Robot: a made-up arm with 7 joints.
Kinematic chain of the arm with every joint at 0, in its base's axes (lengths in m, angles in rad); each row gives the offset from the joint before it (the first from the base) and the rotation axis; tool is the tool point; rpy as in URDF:
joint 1: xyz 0 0 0.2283 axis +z
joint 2: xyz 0 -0.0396 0.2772 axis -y
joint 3: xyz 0 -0.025 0.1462 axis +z
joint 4: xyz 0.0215 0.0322 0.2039 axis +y
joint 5: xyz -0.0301 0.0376 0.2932 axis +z
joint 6: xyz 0 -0.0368 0.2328 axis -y
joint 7: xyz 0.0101 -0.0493 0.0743 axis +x
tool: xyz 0 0 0 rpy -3.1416 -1.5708 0
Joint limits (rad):
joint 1: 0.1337..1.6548
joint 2: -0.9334..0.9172
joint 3: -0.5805..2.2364
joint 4: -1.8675..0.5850
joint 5: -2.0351..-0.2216
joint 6: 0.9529..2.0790
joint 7: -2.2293..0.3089
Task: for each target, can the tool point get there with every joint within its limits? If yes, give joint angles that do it. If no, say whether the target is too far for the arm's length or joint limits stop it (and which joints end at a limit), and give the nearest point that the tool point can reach.
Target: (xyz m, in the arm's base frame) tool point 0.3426 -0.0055 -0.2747
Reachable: no: joint limits stop it (at a limit: joint 1, joint 2, joint 4, joint 6) | nearest point 0.2880 -0.2988 0.1761 | short by 0.541 m
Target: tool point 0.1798 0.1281 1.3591
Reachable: yes | joints 0.3286 -0.2272 0.0230 0.2351 -1.3941 1.8725 -1.0286
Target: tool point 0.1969 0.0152 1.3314
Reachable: yes | joints 0.6586 -0.4755 0.3148 -0.2459 -0.5071 1.9485 -1.0845
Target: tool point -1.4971 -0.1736 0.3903
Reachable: no: too far | nearest point -0.8358 -0.1352 0.5743 | short by 0.687 m
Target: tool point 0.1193 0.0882 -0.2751
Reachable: no: joint limits stop it (at a limit: joint 1, joint 2, joint 4) | nearest point 0.1457 -0.3305 0.1490 | short by 0.597 m
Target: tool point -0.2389 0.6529 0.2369
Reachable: no: joint limits stop it (at a limit: joint 1, joint 2, joint 3, joint 4, joint 5) | nearest point -0.3294 0.3039 0.3026 | short by 0.367 m
